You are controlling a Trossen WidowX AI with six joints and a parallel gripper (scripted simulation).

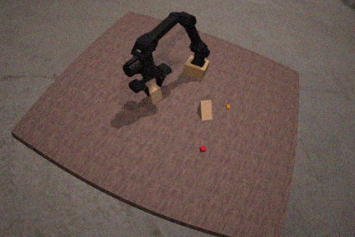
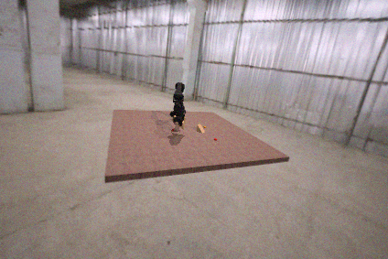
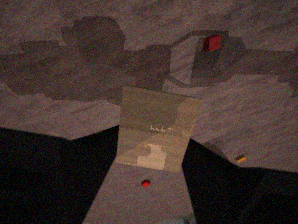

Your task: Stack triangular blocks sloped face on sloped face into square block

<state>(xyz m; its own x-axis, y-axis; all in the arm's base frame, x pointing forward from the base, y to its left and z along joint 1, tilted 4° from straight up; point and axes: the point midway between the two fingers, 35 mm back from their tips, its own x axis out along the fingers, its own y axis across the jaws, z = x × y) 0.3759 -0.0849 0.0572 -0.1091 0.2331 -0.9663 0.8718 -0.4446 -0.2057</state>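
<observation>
My gripper tip is 310 mm to the right of the orange cube, 210 mm past it and 100 mm above it. Round my gripper tip: small red piece: 120 mm behind, 90 mm below, 40 mm to the right; tan triangular block: 10 mm above.
</observation>
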